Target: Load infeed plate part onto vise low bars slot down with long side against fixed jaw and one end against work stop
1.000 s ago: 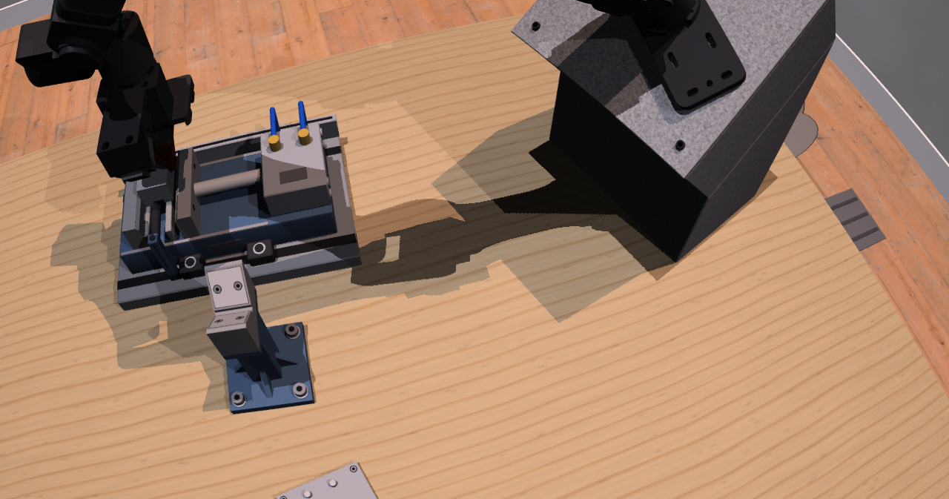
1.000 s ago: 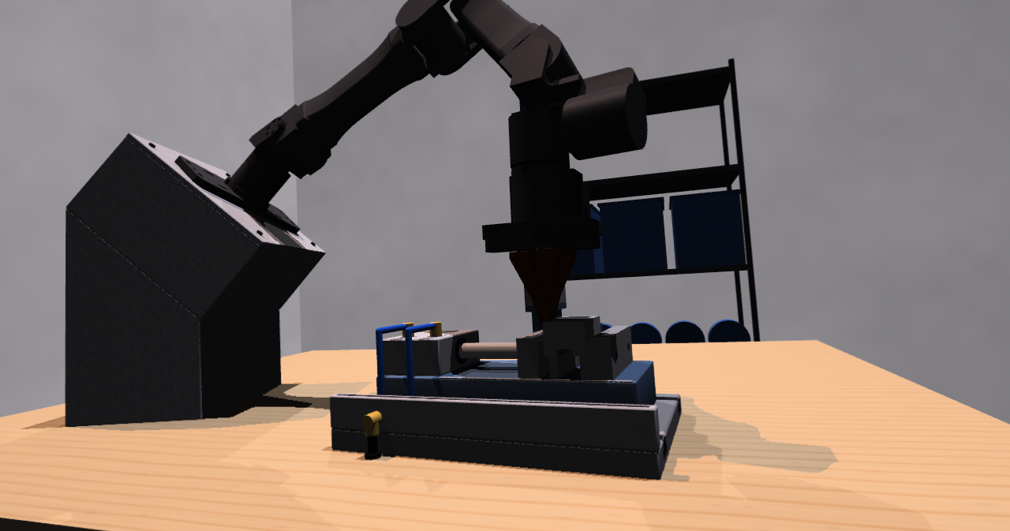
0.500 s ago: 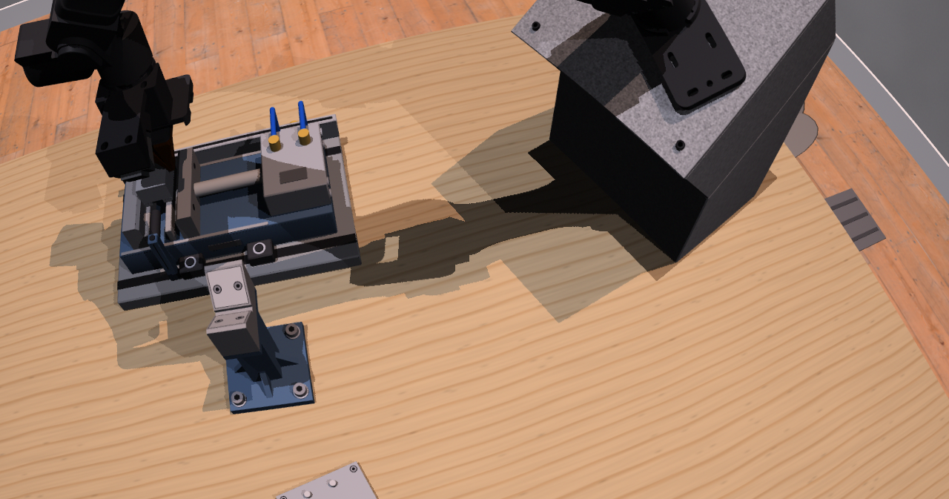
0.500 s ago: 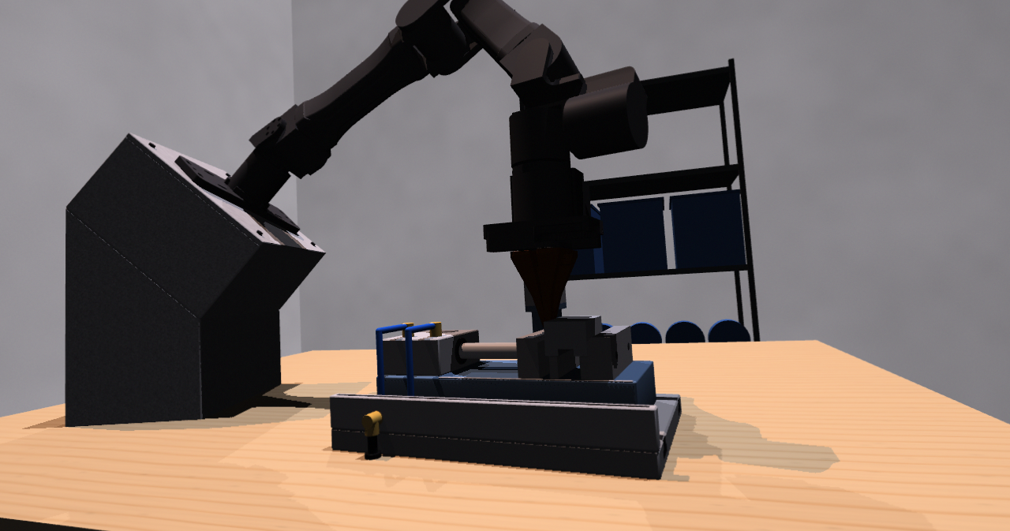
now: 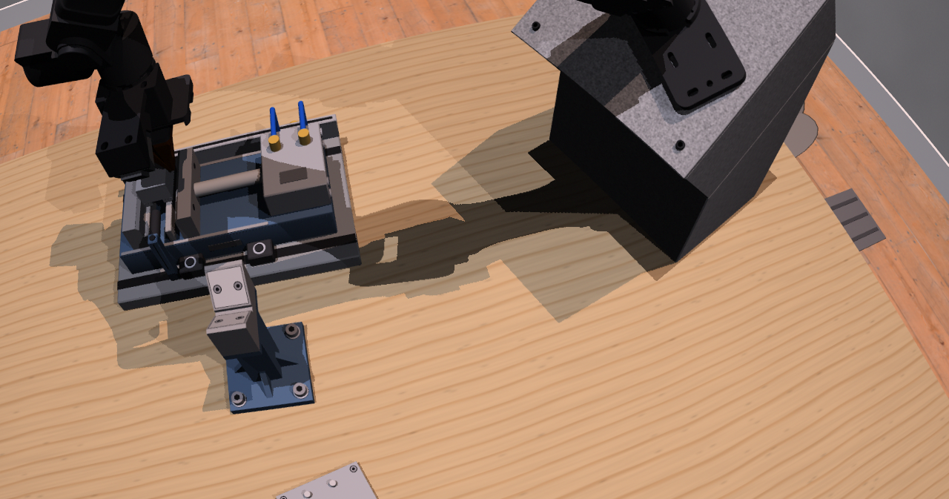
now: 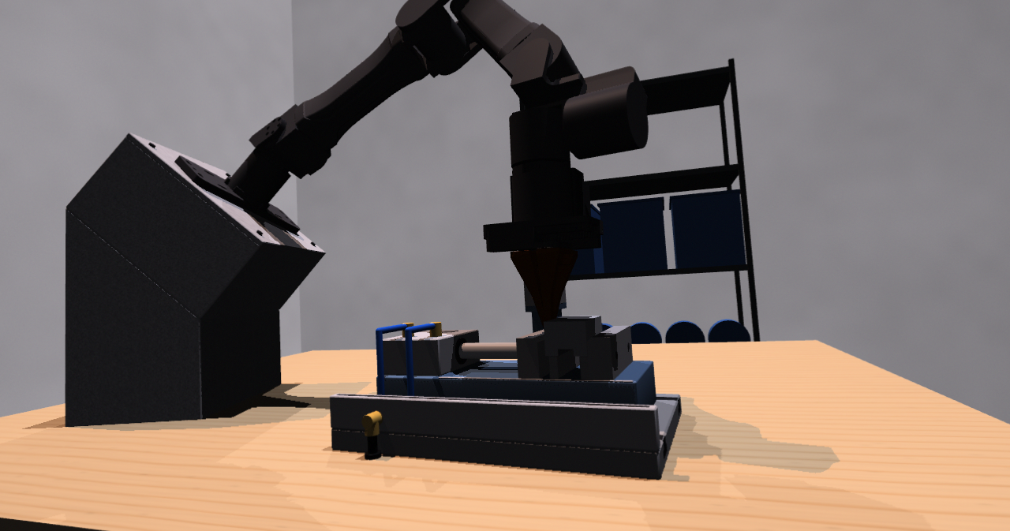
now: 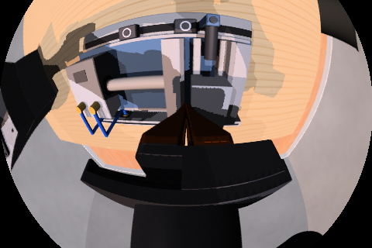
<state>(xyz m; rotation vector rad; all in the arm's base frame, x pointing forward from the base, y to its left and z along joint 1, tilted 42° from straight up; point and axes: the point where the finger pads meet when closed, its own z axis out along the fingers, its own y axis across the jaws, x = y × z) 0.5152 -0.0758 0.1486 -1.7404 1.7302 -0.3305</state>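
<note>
Right now the grey part is 2 cm ahead of my hand and 2 cm below it. The rest, counted from my hand: moving jaw 2 cm behind, 2 cm to the left, 3 cm below; work stop rod 1 cm ahead, 7 cm to the left, 2 cm below; fixed jaw 5 cm ahead, 3 cm to the left, 3 cm below.
</note>
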